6 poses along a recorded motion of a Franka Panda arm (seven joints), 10 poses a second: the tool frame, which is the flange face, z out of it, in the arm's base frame.
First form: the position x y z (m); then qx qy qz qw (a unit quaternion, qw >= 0).
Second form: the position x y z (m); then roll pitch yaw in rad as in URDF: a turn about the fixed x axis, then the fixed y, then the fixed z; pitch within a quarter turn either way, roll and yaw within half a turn. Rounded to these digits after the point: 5 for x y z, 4 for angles.
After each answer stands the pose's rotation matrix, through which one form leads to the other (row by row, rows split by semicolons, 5 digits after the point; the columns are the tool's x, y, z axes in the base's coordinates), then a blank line. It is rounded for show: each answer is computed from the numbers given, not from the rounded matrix.
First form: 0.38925 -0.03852 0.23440 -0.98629 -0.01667 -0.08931 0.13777
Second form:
0.38925 -0.03852 0.23440 -2.8648 -0.1818 0.0084
0.98349 0.05749 0.17158; 0.00827 -0.96148 0.27474; 0.18076 -0.26878 -0.94609

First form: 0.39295 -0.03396 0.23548 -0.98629 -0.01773 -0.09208 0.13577
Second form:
0.39295 -0.03396 0.23548 -2.8690 -0.1875 0.0101
0.98241 0.05998 0.17682; 0.00997 -0.96250 0.27108; 0.18645 -0.26455 -0.94618

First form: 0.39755 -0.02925 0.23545 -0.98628 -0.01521 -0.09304 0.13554
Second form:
0.39755 -0.02925 0.23545 -2.8689 -0.1888 0.0049
0.98222 0.05522 0.17940; 0.00478 -0.96280 0.27019; 0.18765 -0.26453 -0.94595

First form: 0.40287 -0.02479 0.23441 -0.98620 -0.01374 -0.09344 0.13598
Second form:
0.40287 -0.02479 0.23441 -2.8677 -0.1892 0.0017
0.98216 0.05251 0.18056; 0.00169 -0.96264 0.27077; 0.18804 -0.26564 -0.94556

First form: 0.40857 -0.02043 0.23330 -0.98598 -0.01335 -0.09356 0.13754
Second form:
0.40857 -0.02043 0.23330 -2.8644 -0.1893 0.0006
0.98214 0.05206 0.18082; 0.00059 -0.96181 0.27372; 0.18817 -0.26872 -0.94466

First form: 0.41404 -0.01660 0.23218 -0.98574 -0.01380 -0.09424 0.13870
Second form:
0.41404 -0.01660 0.23218 -2.8621 -0.1908 0.0011
0.98186 0.05335 0.18197; 0.00106 -0.96114 0.27605; 0.18962 -0.27085 -0.94376

